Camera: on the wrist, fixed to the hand. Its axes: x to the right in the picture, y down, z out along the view.
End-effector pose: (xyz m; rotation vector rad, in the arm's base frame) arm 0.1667 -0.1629 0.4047 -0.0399 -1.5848 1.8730
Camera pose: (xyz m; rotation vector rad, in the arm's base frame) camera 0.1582 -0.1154 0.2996 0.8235 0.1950 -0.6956
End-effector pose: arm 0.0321 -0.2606 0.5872 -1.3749 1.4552 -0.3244
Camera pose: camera -0.0751 -0.2519 0.5447 1.4241 1.1092 1.7822
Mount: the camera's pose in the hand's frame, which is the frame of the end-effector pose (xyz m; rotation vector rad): -0.0103 0.0953 -0.0647 -0.0330 -0.8545 2.9977
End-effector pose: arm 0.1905 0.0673 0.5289 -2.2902 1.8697 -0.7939
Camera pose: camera 0.0760 0.0695 0.5454 1.2754 1.8087 0.6218
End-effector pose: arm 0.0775 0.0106 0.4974 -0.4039 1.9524 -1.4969
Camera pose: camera 0.0561 0.0941 0.4203 1.2062 0.1646 0.7626
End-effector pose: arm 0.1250 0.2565 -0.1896 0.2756 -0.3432 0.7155
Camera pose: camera 0.0667 0.3426 -0.2402 0.1876 0.9881 -2.1678
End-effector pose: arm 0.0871 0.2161 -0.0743 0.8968 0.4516 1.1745
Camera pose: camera -0.0199 0.2405 -0.0379 -0.8413 1.4620 -1.4550
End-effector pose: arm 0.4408 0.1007 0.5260 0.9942 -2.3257 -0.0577
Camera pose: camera 0.4202 0.1882 0.5988 2.3543 1.2592 -0.4924
